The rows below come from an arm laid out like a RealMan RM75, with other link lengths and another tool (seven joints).
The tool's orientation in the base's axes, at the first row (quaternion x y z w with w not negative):
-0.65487 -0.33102 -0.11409 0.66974
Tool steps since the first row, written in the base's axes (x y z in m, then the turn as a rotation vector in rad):
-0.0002 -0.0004 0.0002 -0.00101 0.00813 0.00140
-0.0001 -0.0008 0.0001 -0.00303 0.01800 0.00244
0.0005 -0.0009 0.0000 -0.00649 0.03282 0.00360
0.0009 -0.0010 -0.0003 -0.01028 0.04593 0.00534
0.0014 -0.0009 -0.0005 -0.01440 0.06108 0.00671
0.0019 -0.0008 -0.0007 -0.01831 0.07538 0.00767
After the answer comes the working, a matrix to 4 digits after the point.
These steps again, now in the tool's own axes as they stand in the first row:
-0.0001 -0.0003 -0.0003 0.00235 -0.00077 0.00793
-0.0002 -0.0002 -0.0007 0.00421 -0.00164 0.01785
0.0001 0.0002 -0.0010 0.00645 -0.00288 0.03290
0.0002 0.0007 -0.0012 0.00830 -0.00497 0.04637
0.0005 0.0011 -0.0012 0.01026 -0.00672 0.06191
0.0008 0.0016 -0.0013 0.01189 -0.00812 0.07661

The tool's axes in the first row as the columns of a matrix, in the base's axes (rounded; the answer above uses it unrounded):
0.7548 0.5864 -0.2940
0.2807 0.1163 0.9527
0.5928 -0.8017 -0.0769

